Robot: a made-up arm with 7 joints.
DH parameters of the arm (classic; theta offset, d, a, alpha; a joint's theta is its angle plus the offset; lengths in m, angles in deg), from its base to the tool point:
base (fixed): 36.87 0 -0.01 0
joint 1: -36.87 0.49 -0.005 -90
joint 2: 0 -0.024 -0.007 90
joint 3: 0 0.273 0.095 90
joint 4: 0 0.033 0.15 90
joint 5: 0 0.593 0.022 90
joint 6: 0 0.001 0.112 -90
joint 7: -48.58 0 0.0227 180
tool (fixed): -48.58 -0.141 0 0
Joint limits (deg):
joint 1: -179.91..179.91
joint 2: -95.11..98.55
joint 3: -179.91..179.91
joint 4: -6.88..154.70
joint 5: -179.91..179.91
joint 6: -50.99..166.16
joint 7: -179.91..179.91
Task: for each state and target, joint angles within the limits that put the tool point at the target. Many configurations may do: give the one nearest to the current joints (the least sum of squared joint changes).
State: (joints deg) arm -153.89 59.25 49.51 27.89 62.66 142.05 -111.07
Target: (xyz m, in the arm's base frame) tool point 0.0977 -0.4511 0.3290
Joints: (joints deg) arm -163.71 54.40 62.27 38.25 64.77 148.93 -110.81
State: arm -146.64 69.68 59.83 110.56 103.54 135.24 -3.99
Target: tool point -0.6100 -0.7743 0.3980
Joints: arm -154.82 80.24 51.58 125.18 114.21 106.05 -1.73
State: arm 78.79 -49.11 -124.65 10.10 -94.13 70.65 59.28
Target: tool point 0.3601 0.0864 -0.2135
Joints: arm 98.37 -81.40 -146.42 46.10 -98.31 65.55 60.34
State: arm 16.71 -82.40 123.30 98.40 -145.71 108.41 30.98
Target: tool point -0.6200 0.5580 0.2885
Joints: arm 17.42 -81.25 119.85 75.20 -138.89 122.52 29.37
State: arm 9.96 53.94 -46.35 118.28 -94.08 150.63 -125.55
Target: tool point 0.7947 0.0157 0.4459
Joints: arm 31.05 65.31 -30.34 115.00 -92.65 157.12 -125.40
